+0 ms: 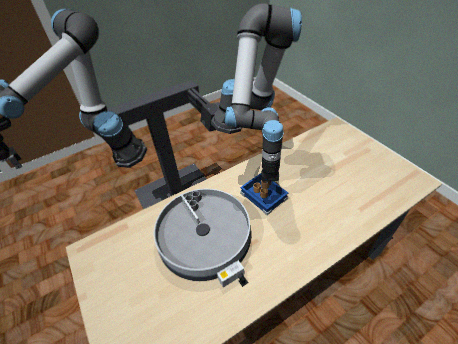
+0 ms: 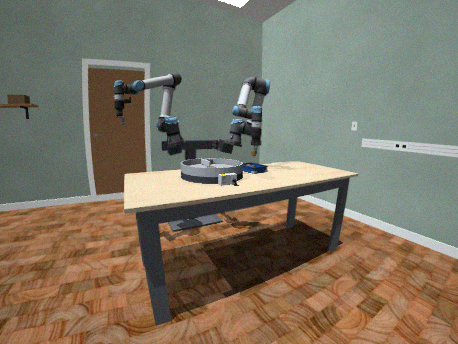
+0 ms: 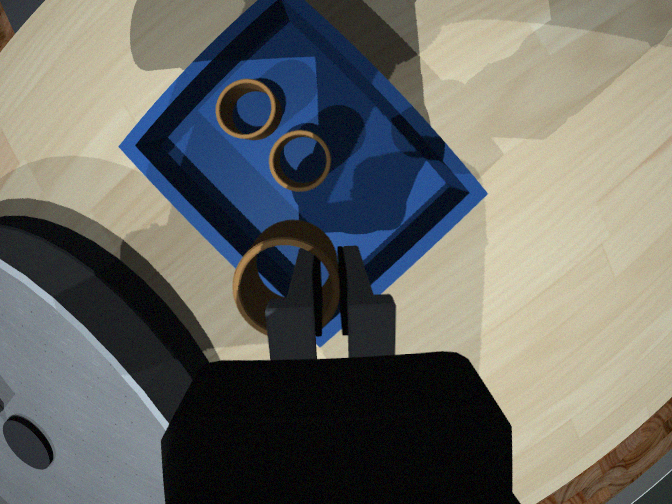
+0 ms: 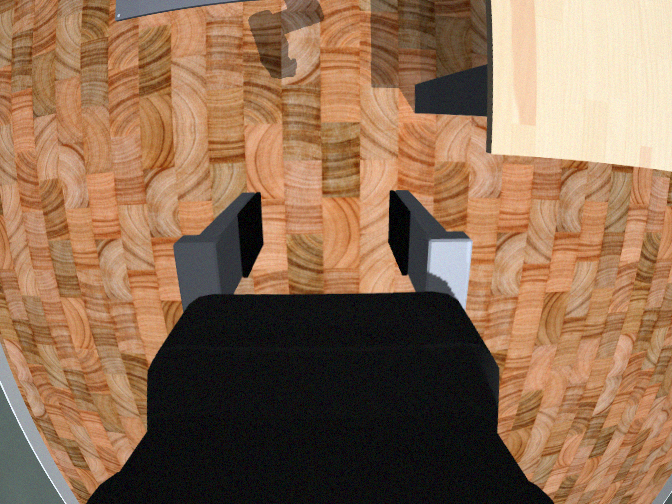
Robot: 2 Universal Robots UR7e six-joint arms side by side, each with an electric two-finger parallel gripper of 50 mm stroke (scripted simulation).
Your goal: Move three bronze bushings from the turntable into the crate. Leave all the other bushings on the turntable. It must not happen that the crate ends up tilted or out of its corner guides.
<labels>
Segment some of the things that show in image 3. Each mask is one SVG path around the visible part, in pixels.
My left gripper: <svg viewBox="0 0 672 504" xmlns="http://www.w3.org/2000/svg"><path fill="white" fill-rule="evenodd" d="M161 439L165 504L521 504L512 492L512 426L469 359L461 354L439 351L395 355L396 304L390 294L373 294L358 246L338 246L337 248L342 335L348 335L349 358L317 359L316 336L322 336L321 263L315 255L300 248L287 298L270 299L265 309L270 360L221 360L210 362L200 368Z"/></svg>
A blue crate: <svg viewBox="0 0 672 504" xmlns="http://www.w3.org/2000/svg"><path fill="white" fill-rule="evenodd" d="M339 305L322 328L322 336L316 336L317 346L322 347L341 330ZM321 262L323 286L328 279L329 273ZM267 248L257 254L259 276L272 292L287 297L300 247ZM298 137L284 146L280 165L289 179L308 183L323 173L326 154L316 140ZM266 93L249 92L236 102L233 121L243 134L256 132L268 121L271 101ZM257 0L180 74L118 147L235 269L267 227L284 220L302 220L329 236L337 257L338 246L358 246L373 294L382 294L488 193L406 98L309 3ZM295 130L318 135L331 153L326 179L305 192L284 188L269 168L275 142ZM237 80L258 80L278 98L282 117L270 136L261 140L240 139L224 132L215 111L218 97Z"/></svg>
</labels>
